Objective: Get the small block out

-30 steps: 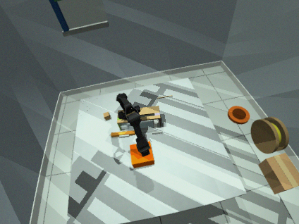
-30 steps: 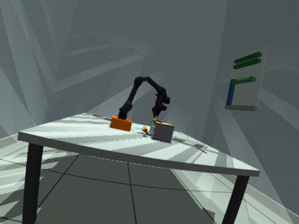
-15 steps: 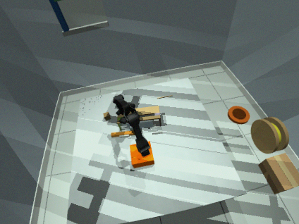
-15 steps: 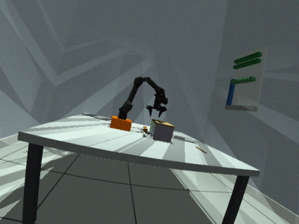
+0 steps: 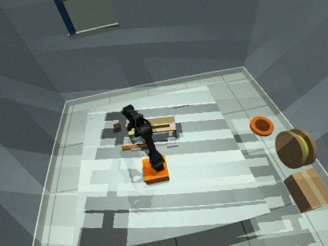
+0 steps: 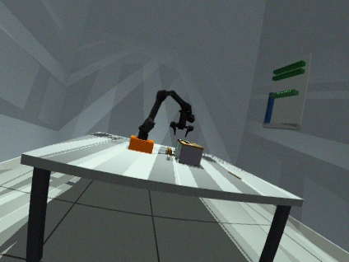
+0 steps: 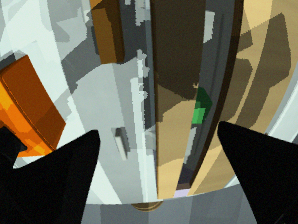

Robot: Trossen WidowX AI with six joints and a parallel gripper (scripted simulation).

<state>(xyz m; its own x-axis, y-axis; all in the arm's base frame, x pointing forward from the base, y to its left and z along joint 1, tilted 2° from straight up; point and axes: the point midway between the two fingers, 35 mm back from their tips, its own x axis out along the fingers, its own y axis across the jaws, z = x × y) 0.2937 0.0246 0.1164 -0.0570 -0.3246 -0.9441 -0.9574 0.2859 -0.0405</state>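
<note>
Now: the green block 70 mm below my gripper tip, 50 mm to the right of it and 30 mm ahead of it. Round my gripper tip: tan block 240 mm ahead, 220 mm to the left, 130 mm below; then thin stick 410 mm to the right, 260 mm ahead, 160 mm below; then box 100 mm below, 60 mm to the right, 20 mm ahead.
</note>
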